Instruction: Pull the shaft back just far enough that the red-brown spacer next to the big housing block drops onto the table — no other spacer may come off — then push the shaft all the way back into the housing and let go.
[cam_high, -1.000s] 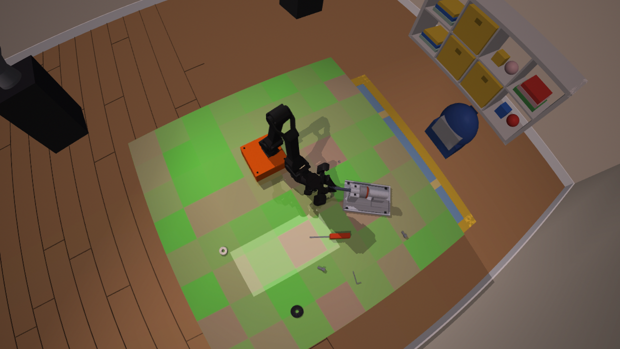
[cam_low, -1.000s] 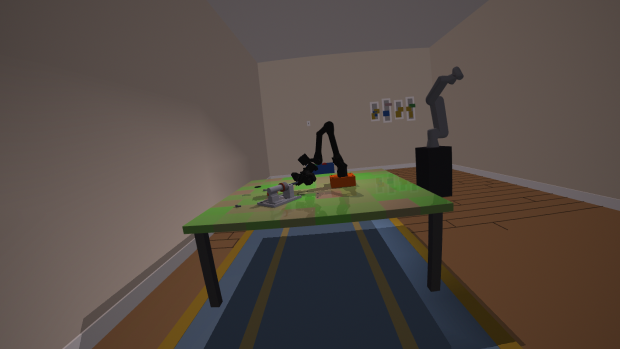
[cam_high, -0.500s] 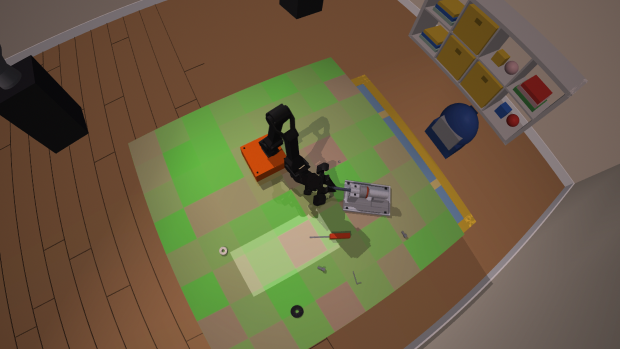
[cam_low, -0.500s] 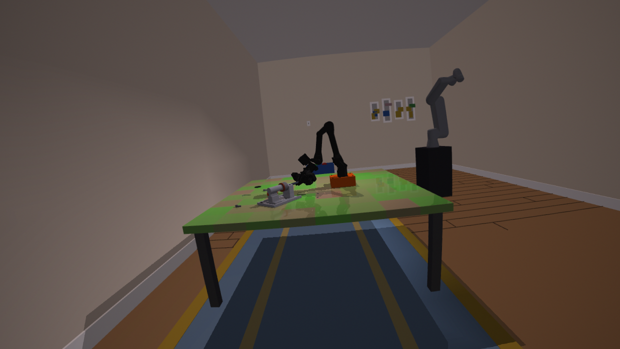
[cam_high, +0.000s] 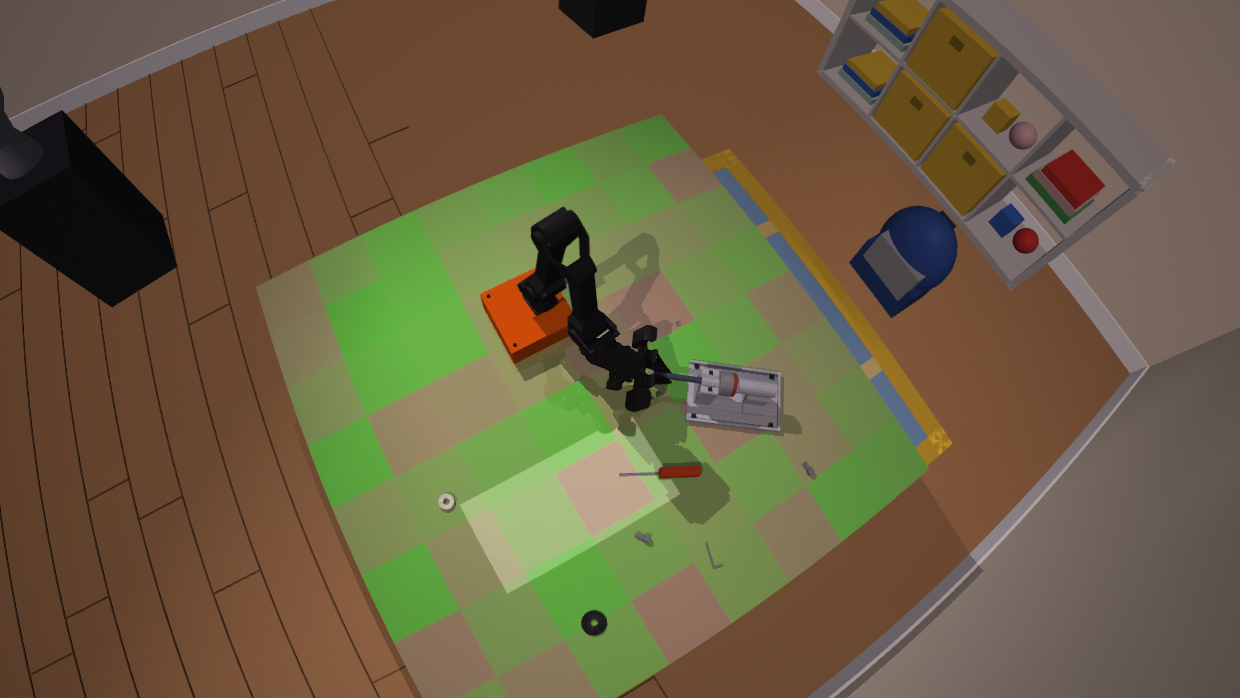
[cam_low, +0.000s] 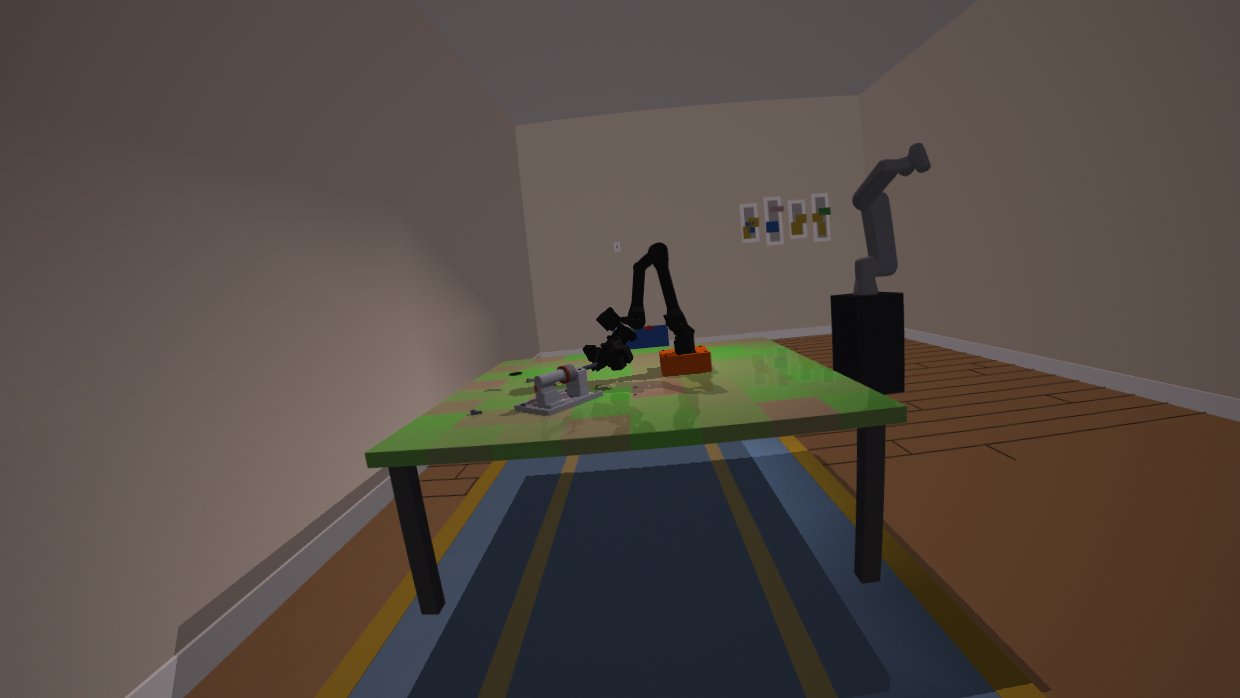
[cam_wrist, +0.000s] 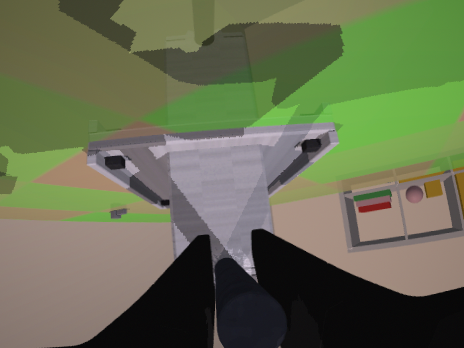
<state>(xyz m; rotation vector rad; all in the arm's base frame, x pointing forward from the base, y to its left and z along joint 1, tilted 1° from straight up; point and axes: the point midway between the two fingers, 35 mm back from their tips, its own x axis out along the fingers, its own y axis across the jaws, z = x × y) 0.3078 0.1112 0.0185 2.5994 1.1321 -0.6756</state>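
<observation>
Right now my gripper tip is 3 cm short of the dark shaft, 4 cm to the right of it and 2 cm below it. The rest, counted from my gripper tip: red-brown spacer: 9 cm ahead, 10 cm to the left, 2 cm above.
</observation>
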